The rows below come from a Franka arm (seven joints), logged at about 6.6 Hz.
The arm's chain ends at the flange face. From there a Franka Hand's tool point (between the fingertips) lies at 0.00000 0.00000 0.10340 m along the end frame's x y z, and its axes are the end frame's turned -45 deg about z.
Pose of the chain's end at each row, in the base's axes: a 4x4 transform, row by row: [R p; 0 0 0 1], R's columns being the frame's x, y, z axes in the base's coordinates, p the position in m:
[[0.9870, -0.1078, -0.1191, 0.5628], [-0.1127, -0.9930, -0.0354, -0.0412], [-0.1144, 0.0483, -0.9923, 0.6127], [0, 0, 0, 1]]
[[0.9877, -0.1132, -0.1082, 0.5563], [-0.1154, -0.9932, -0.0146, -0.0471], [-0.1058, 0.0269, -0.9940, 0.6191], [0, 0, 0, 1]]
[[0.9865, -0.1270, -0.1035, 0.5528], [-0.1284, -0.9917, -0.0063, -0.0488], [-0.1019, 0.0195, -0.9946, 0.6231], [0, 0, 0, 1]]
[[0.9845, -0.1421, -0.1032, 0.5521], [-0.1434, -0.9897, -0.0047, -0.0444], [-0.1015, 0.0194, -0.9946, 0.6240], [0, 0, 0, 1]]
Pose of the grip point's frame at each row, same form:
[[0.7741, 0.6217, -0.1191, 0.5505], [0.6225, -0.7818, -0.0354, -0.0449], [-0.1150, -0.0467, -0.9923, 0.5101], [0, 0, 0, 1]]
[[0.7785, 0.6184, -0.1082, 0.5451], [0.6207, -0.7839, -0.0146, -0.0486], [-0.0938, -0.0558, -0.9940, 0.5163], [0, 0, 0, 1]]
[[0.7874, 0.6078, -0.1035, 0.5421], [0.6104, -0.7920, -0.0063, -0.0495], [-0.0858, -0.0583, -0.9946, 0.5203], [0, 0, 0, 1]]
[[0.7966, 0.5957, -0.1032, 0.5414], [0.5984, -0.8012, -0.0047, -0.0449], [-0.0855, -0.0581, -0.9946, 0.5212], [0, 0, 0, 1]]

